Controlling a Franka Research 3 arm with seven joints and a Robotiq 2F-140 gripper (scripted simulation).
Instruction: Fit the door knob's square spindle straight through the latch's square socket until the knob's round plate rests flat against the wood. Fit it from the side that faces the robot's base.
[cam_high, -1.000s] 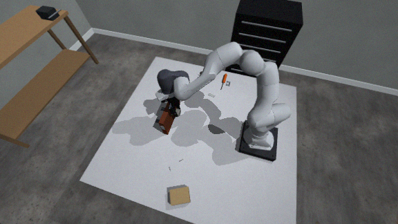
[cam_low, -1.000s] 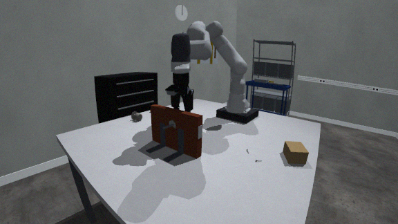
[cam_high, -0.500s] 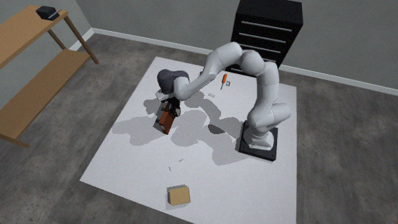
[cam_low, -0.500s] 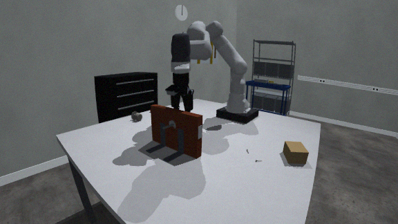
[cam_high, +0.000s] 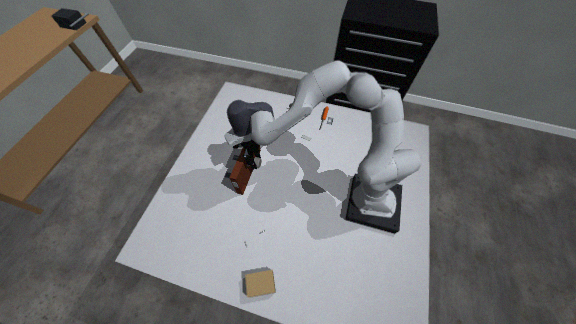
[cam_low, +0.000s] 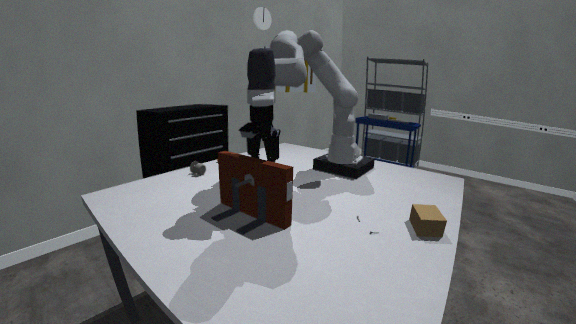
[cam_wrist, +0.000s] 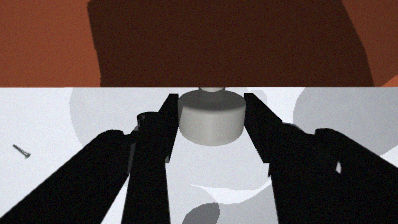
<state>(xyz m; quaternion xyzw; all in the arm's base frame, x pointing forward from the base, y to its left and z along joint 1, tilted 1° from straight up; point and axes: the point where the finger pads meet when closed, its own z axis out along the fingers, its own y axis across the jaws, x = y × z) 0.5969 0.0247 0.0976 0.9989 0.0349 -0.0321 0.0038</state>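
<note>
The grey door knob lies 3 cm ahead of my hand and 2 cm below it. From my hand the other things lie so: cardboard box 23 cm behind, 52 cm to the left, 12 cm below; orange-handled screwdriver 25 cm behind, 51 cm to the right, 14 cm below; red-brown wooden door block 6 cm ahead, 4 cm below.
</note>
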